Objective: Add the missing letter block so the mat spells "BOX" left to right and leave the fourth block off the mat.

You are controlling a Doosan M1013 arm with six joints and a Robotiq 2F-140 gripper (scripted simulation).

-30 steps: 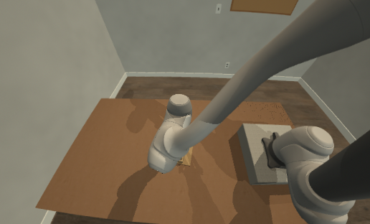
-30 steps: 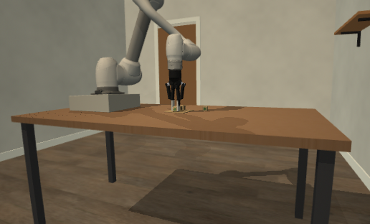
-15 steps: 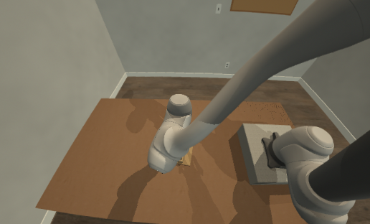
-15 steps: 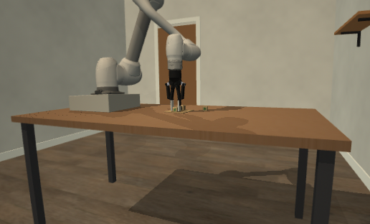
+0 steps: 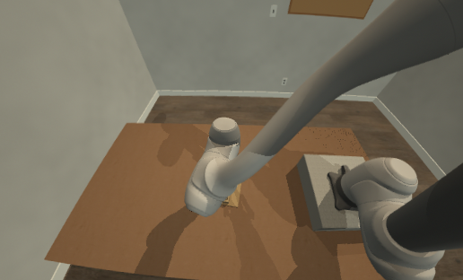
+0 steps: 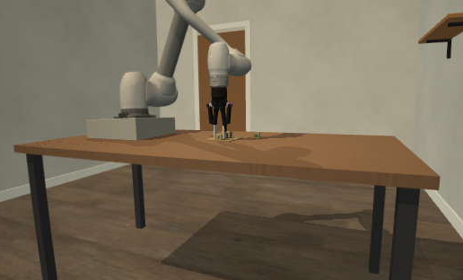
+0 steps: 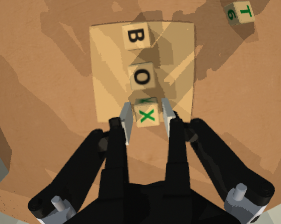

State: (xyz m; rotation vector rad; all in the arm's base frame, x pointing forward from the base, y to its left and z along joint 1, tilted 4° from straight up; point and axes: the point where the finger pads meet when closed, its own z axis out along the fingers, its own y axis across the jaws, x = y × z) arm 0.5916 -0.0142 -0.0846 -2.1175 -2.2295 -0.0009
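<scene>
The mat is 50 mm to the left of my hand and 40 mm below it.
</scene>
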